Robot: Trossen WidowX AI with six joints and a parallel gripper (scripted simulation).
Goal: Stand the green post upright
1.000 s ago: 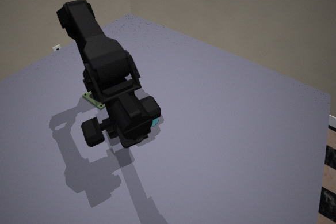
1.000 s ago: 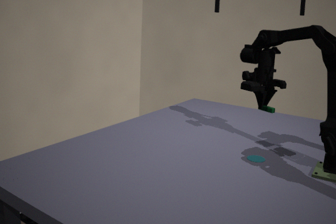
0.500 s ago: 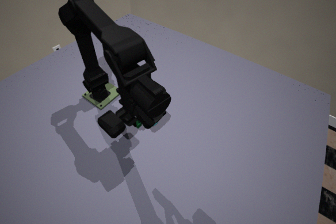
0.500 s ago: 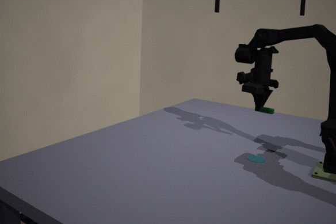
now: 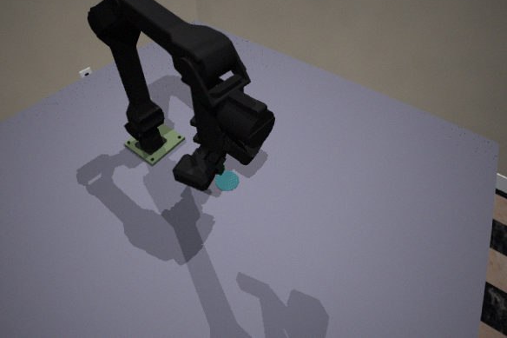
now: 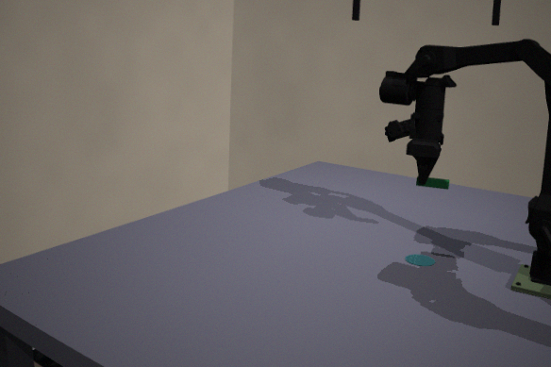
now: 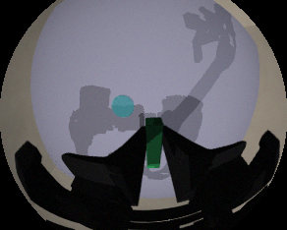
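The cyan circle lies 30 mm behind my hand, 60 mm to the left of it and 180 mm below it. Also, from my hand: green post: 20 mm behind, 30 mm below.
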